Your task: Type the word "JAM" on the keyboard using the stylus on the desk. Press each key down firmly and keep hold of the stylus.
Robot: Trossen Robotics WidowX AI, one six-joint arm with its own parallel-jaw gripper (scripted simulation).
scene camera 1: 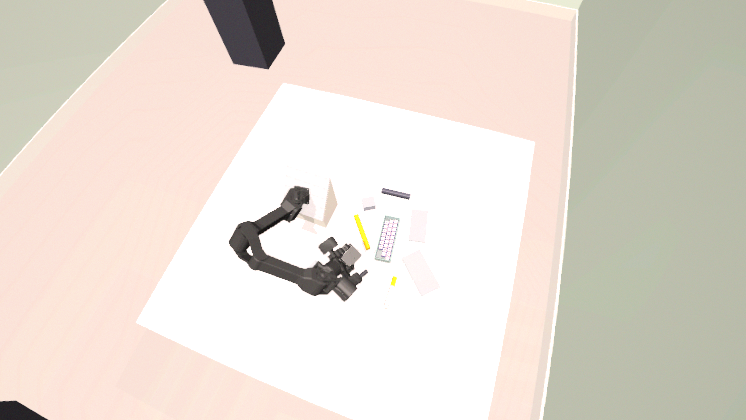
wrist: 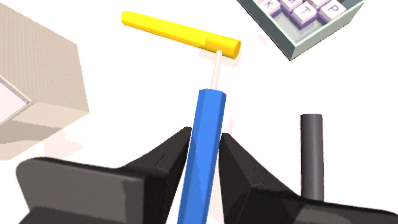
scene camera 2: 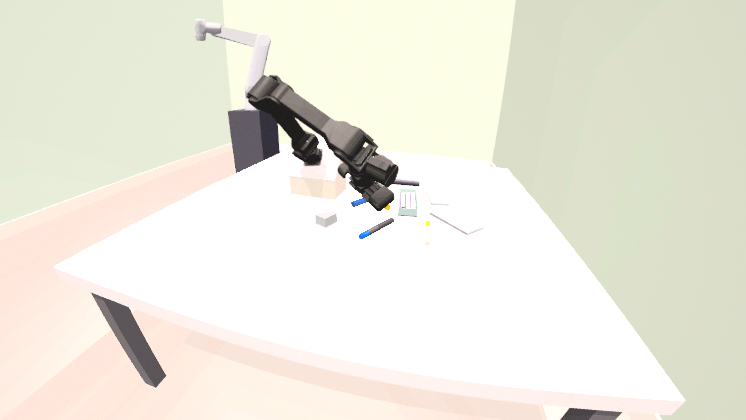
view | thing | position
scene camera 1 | my gripper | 348, 256
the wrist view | my gripper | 205, 136
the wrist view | yellow marker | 212, 42
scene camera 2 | my gripper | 369, 198
